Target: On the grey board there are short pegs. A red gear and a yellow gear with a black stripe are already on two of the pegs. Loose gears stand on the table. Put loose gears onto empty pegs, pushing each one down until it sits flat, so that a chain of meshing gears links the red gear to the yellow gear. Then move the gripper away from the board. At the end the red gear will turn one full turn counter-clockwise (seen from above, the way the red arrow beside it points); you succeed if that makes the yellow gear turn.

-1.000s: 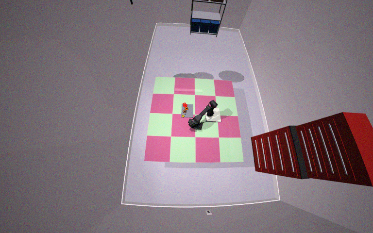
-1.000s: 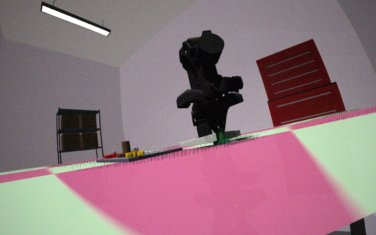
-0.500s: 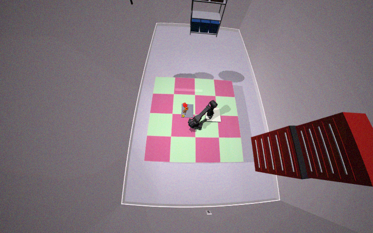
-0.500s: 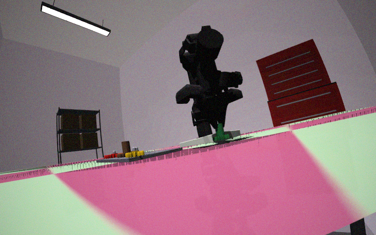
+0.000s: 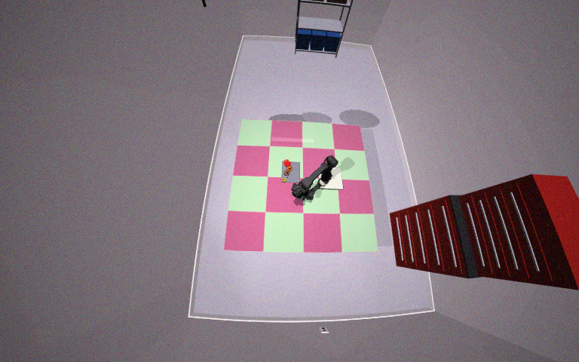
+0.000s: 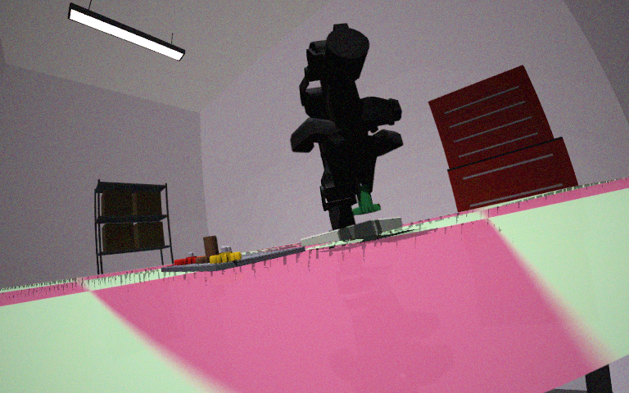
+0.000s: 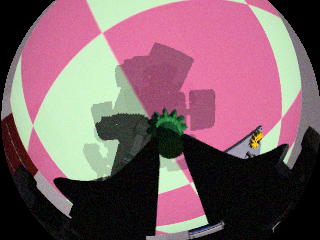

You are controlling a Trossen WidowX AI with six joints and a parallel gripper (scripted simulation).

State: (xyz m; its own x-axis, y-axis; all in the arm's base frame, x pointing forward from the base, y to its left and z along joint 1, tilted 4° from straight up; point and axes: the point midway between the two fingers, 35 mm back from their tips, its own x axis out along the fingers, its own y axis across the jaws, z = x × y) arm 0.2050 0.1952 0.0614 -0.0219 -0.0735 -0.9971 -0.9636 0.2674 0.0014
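My gripper tip is now 16 cm short of the yellow gear, 12 cm to the left of it and 5 cm above it. Round my gripper tip: green gear: 1 cm below; grey board: 12 cm ahead, 22 cm to the right, 7 cm below; brown gear: 15 cm ahead, 20 cm to the right, 5 cm below.
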